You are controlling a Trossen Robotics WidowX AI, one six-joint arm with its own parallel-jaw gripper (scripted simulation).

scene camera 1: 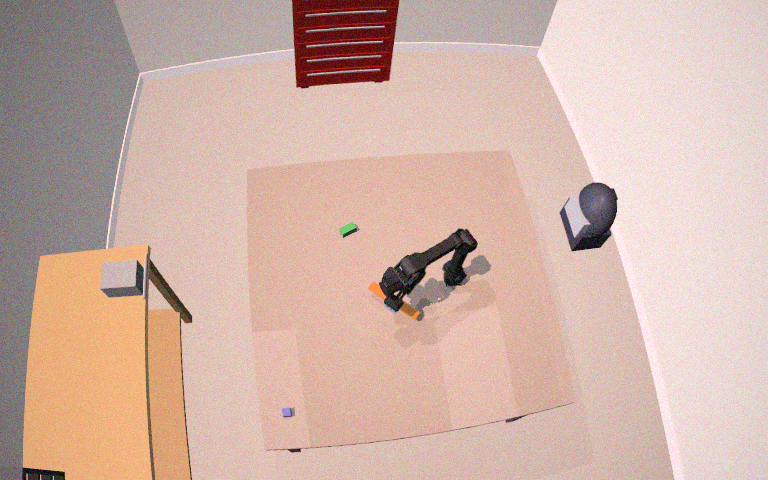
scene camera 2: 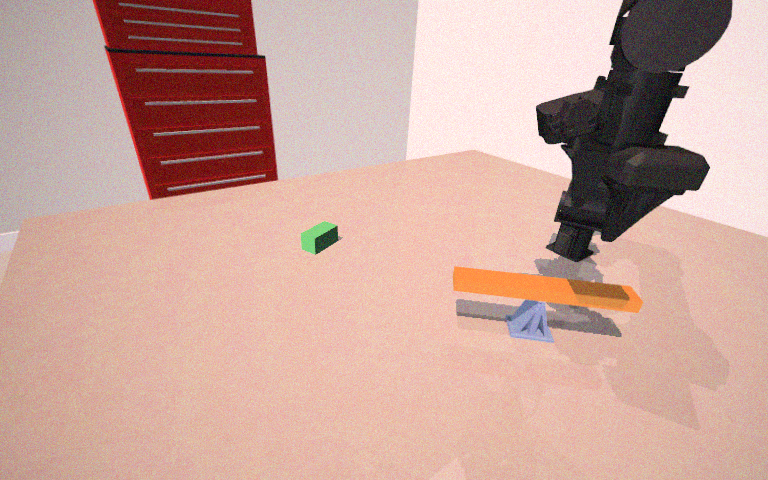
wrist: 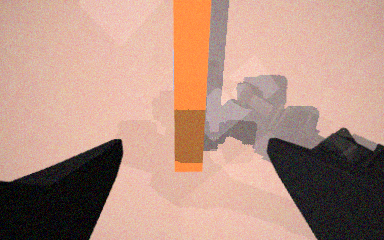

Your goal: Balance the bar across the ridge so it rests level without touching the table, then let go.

Labels:
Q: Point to an orange bar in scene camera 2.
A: At 599,295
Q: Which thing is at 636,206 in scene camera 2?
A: The gripper.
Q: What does the gripper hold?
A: Nothing.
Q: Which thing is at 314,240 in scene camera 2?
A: A green block.

